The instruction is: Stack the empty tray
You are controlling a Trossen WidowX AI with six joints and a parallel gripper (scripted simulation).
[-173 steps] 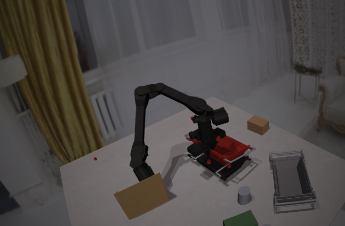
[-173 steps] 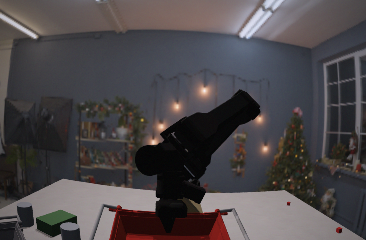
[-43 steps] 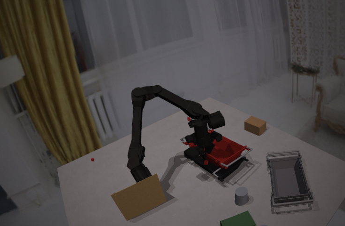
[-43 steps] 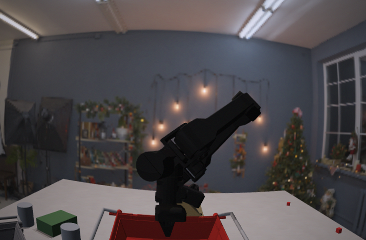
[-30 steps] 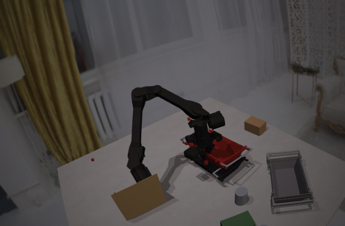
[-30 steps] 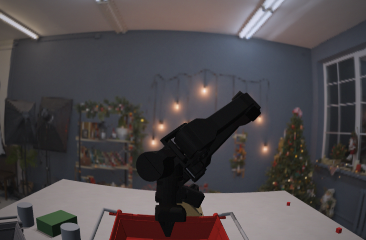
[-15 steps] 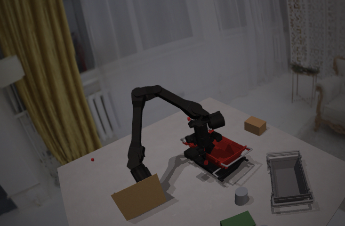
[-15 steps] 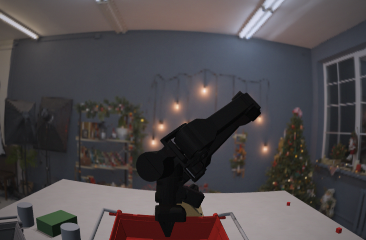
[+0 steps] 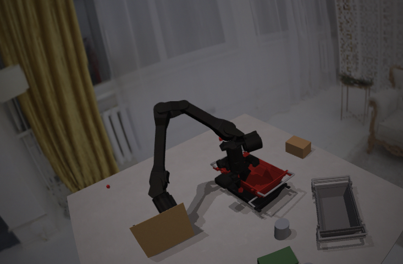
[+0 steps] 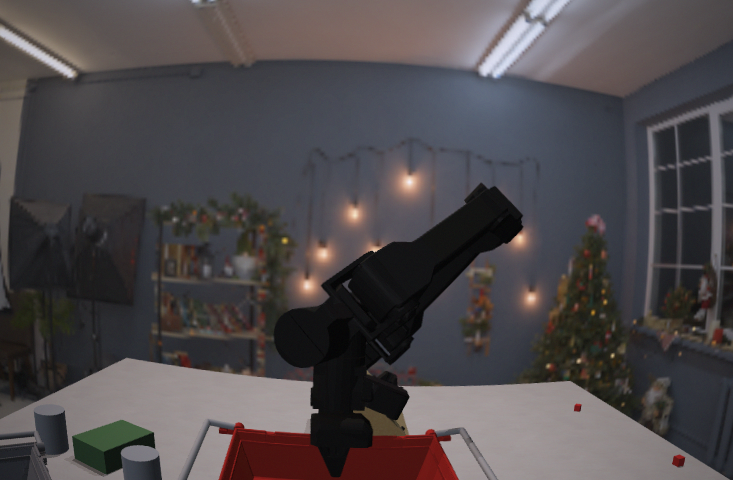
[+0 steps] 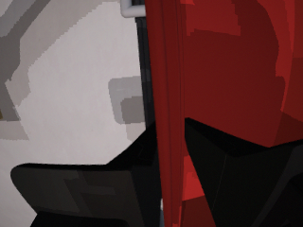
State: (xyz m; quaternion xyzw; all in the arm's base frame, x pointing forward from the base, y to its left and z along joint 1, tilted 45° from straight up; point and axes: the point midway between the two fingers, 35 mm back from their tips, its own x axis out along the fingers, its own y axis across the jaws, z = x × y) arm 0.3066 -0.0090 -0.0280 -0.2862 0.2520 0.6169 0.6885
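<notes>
The red tray lies 70 mm ahead of my gripper tip and 30 mm above it. The rest, counted from my gripper tip: tan box 440 mm ahead, 30 mm to the left, 60 mm below; then green block 150 mm behind, 350 mm to the right, 70 mm below.
</notes>
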